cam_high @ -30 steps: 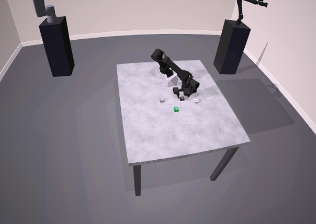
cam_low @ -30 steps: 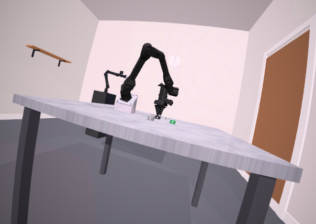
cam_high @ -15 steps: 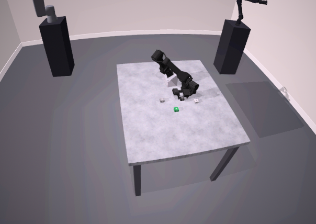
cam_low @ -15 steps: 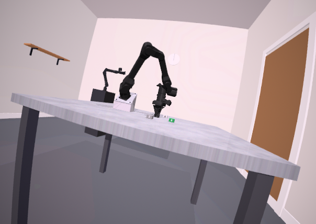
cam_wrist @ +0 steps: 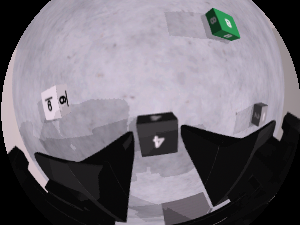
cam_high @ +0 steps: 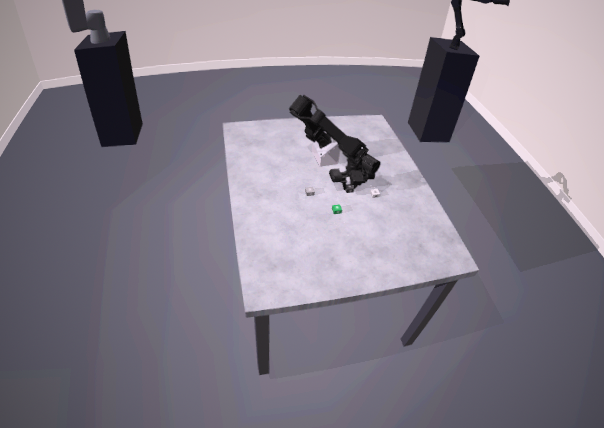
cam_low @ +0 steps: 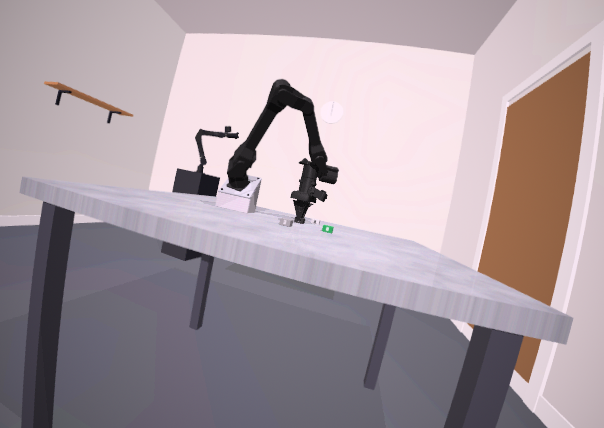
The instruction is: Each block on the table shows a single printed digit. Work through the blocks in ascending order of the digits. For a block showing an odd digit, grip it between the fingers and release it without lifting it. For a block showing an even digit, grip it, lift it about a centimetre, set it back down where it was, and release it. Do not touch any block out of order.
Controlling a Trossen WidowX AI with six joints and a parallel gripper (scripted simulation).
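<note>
The green block is 120 mm ahead of my gripper tip and 80 mm to the right of it. Also, from my gripper tip: white block 40 mm ahead, 110 mm to the left; then black block right at my gripper tip; then grey block 10 mm ahead, 170 mm to the right.
</note>
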